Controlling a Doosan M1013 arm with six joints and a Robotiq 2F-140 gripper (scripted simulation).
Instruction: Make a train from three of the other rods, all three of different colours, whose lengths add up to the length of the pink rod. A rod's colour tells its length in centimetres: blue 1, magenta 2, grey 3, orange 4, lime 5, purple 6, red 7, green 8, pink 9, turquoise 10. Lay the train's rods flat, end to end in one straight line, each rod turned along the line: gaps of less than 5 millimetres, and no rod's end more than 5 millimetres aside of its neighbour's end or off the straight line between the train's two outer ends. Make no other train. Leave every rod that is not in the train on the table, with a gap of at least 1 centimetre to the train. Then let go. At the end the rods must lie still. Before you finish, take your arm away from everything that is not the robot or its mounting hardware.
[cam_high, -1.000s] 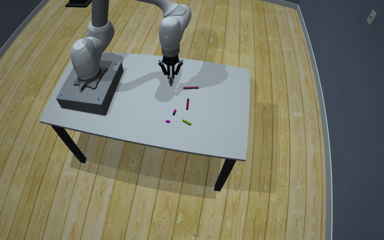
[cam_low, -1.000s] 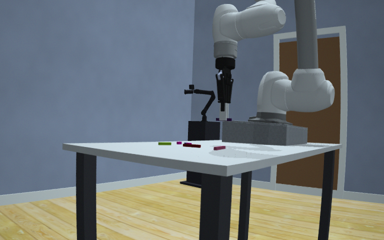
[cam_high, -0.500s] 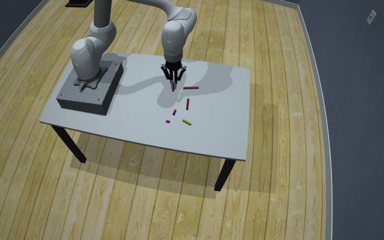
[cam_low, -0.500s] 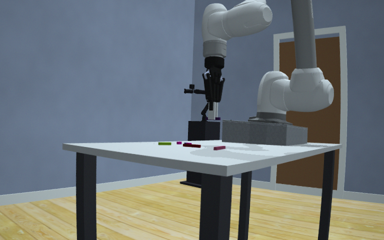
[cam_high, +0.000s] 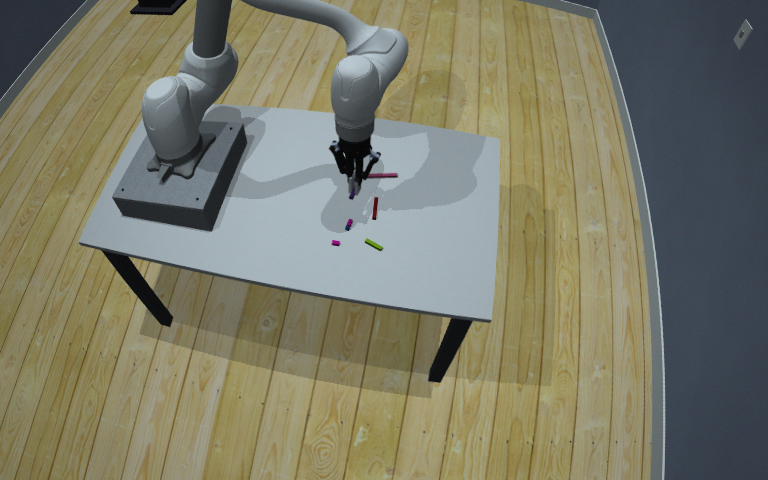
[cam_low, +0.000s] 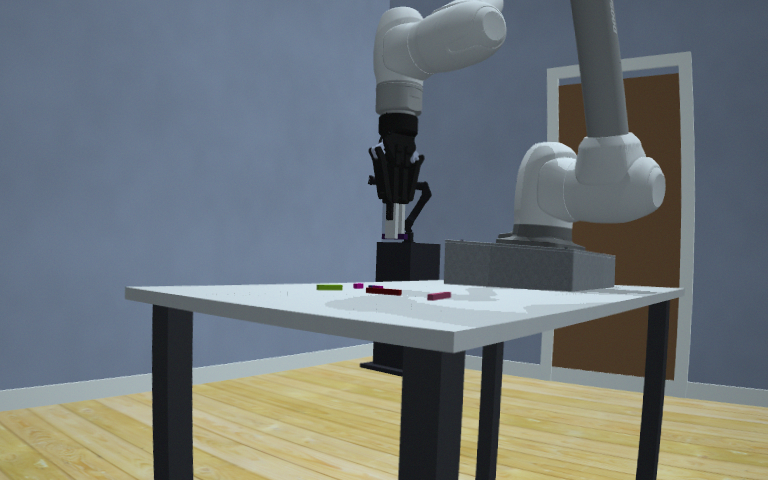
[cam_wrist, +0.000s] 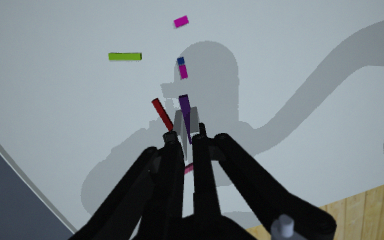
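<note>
My gripper is now 130 mm above the red rod, 50 mm short of it and 20 mm to the right of it. Round my hand: blue rod 130 mm below, 60 mm to the right; purple rod 30 mm below; lime rod 130 mm below, 90 mm to the right, 80 mm ahead.
</note>
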